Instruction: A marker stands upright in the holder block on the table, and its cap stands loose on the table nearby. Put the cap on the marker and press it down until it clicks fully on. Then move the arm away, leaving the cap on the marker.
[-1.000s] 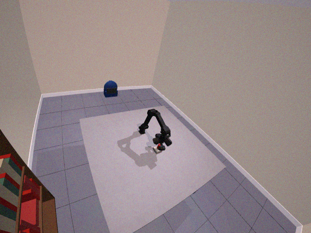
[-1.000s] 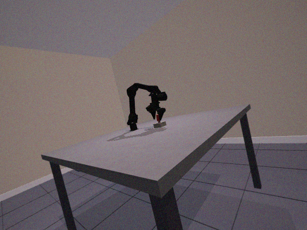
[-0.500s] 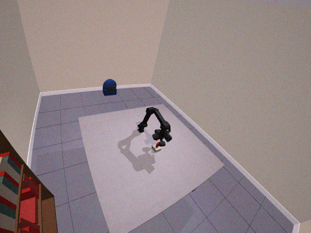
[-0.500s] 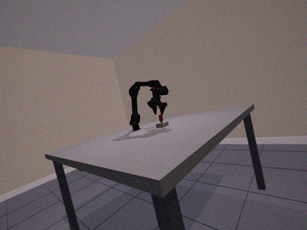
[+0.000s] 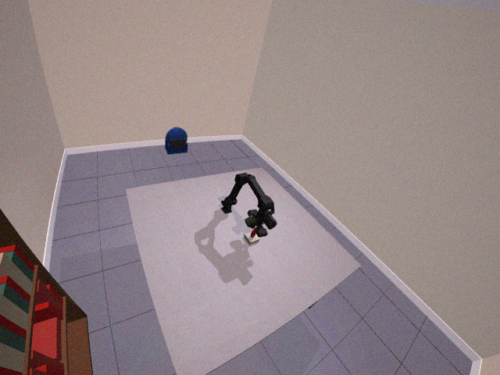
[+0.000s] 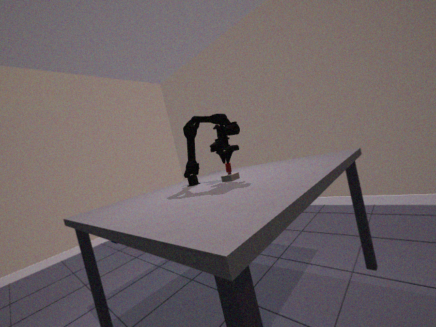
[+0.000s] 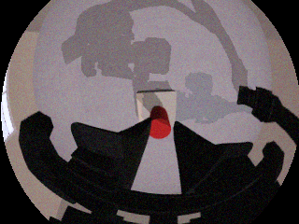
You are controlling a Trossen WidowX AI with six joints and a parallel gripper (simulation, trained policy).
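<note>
My gripper tip is 20 mm above the red cap and 10 mm to the right of it. Also, from my gripper tip: pale holder block: 80 mm below, 10 mm to the left.
</note>
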